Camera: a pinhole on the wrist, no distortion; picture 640 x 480 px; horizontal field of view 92.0 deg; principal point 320.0 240.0 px. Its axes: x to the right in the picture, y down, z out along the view. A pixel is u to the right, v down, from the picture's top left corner.
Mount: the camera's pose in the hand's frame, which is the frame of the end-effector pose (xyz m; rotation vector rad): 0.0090 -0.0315 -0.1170 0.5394 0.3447 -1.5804
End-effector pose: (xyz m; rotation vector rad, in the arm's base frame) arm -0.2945 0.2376 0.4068 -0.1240 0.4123 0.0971
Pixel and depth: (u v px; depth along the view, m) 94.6 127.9 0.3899
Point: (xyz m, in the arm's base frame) -0.3210 0.2902 0.7929
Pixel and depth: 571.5 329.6 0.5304
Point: -0.0923 -0.4215 0.5463
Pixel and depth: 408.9 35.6 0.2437
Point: -0.4248 0.0273 0.5330
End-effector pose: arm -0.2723 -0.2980 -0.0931 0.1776 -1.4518 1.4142
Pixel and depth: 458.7 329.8 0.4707
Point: -0.0709 -0.5357 0.3094
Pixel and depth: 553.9 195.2 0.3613
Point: 0.0692 -0.5073 0.1328
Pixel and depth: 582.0 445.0 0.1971
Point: -0.0999 -0.3018 0.1635
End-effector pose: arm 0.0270 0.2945 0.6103 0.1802 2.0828 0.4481
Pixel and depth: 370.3 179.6 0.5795
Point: 0.4048 -0.0600 0.4535
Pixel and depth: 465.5 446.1 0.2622
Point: 0.0121 0.0854 0.3578
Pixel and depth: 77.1 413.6 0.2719
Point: 0.1639 0.3855 0.3921
